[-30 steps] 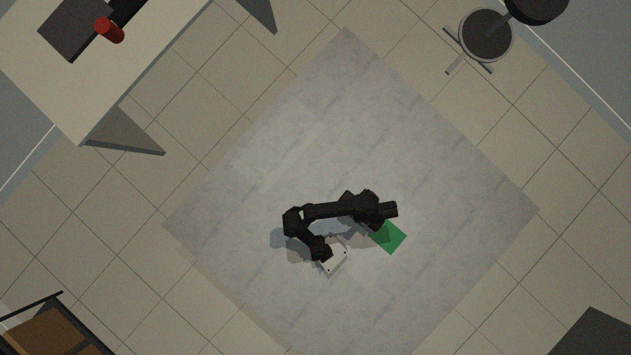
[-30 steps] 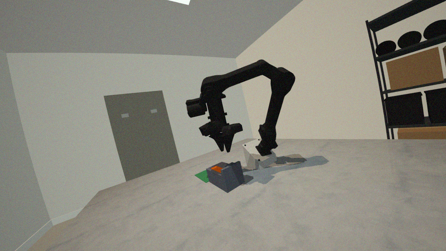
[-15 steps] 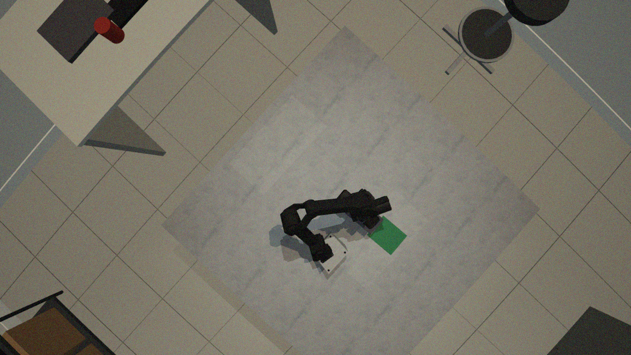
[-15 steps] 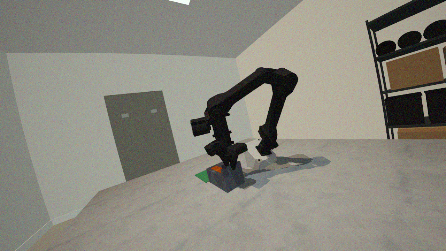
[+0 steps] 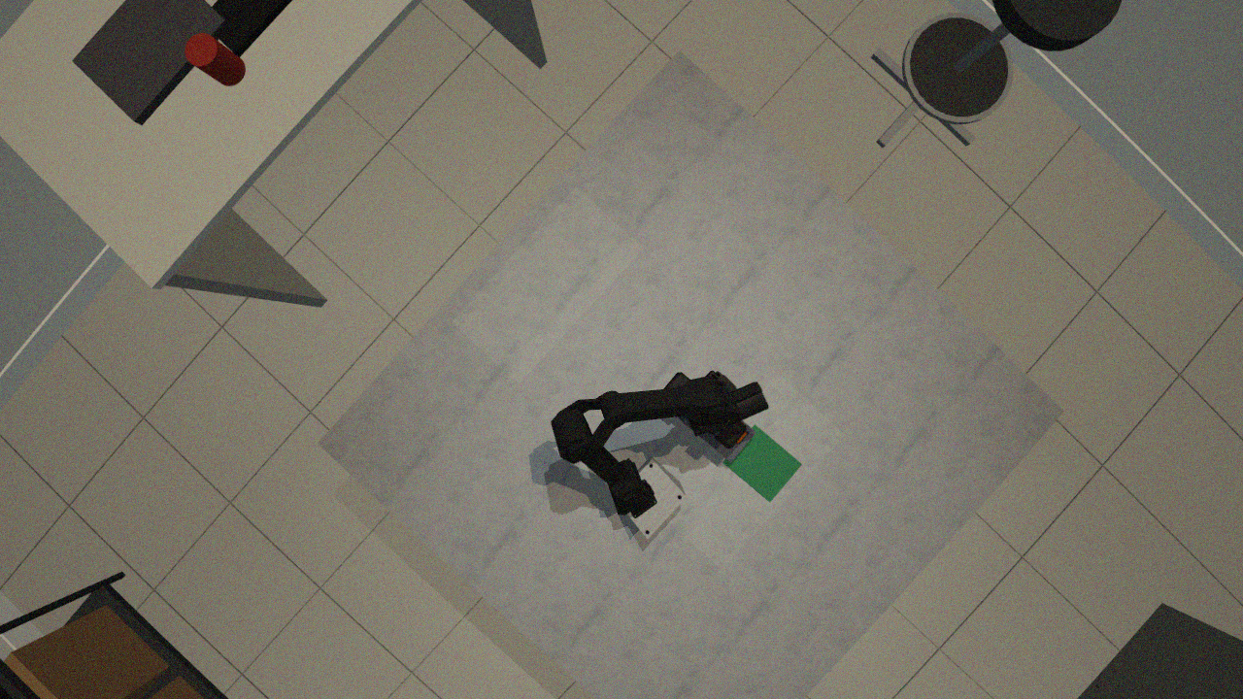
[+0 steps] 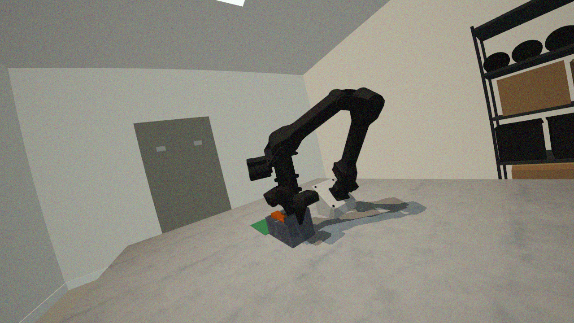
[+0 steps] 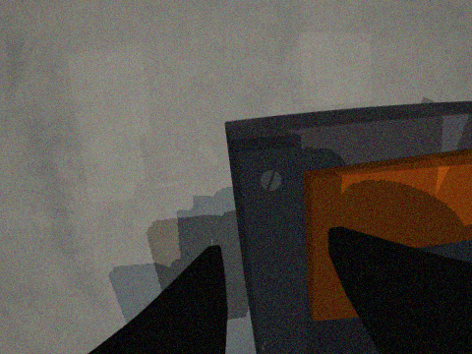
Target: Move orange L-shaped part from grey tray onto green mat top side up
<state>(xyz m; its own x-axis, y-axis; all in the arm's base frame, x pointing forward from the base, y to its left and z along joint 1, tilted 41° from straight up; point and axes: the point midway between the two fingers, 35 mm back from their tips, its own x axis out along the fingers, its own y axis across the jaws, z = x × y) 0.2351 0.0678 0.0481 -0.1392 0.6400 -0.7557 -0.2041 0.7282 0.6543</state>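
Now: the orange L-shaped part 50 mm to the right of my gripper tip and 10 mm below it. From my gripper tip the other things lie so: green mat (220 mm to the right, 70 mm below, 40 mm ahead).
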